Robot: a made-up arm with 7 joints.
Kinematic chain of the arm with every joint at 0, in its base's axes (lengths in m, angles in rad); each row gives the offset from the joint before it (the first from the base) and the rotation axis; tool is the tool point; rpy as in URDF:
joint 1: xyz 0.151 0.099 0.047 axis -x
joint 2: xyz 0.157 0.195 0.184 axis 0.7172 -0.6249 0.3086
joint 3: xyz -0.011 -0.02 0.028 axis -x
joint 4: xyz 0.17 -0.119 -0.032 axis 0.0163 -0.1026 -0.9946
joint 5: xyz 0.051 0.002 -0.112 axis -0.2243 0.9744 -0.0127
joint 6: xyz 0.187 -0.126 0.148 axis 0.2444 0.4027 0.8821
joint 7: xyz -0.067 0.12 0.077 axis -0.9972 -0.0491 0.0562
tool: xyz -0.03 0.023 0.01 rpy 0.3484 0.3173 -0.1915
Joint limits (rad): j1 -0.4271..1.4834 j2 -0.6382..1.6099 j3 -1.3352..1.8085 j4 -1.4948..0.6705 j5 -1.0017..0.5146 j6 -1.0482..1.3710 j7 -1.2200..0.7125
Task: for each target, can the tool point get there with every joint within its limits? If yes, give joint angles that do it. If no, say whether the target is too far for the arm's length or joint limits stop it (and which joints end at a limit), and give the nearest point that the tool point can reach.
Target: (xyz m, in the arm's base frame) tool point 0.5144 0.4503 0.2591
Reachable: yes | joints 0.7164 0.1644 0.6345 -1.1752 -0.4304 0.4108 0.2449
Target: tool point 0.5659 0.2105 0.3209
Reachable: yes | joints 0.1705 1.0600 -0.9915 -1.1680 -0.1654 0.5476 -0.1419
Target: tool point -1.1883 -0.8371 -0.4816
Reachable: no: too far | nearest point 0.0986 -0.1182 0.2486 | short by 1.645 m
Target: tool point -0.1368 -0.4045 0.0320
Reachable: no: joint limits stop it (at a limit: joint 1, joint 2, joint 5, joint 6) | nearest point 0.1425 -0.1633 0.2288 | short by 0.418 m
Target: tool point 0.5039 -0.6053 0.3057
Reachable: no: joint limits stop it (at a limit: joint 1, joint 2, joint 5, joint 6, joint 7) | nearest point 0.4520 -0.3534 0.3139 | short by 0.257 m
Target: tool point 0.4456 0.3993 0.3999
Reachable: yes | joints 0.3626 1.0682 0.8403 -0.7269 0.0263 0.1036 -0.3009
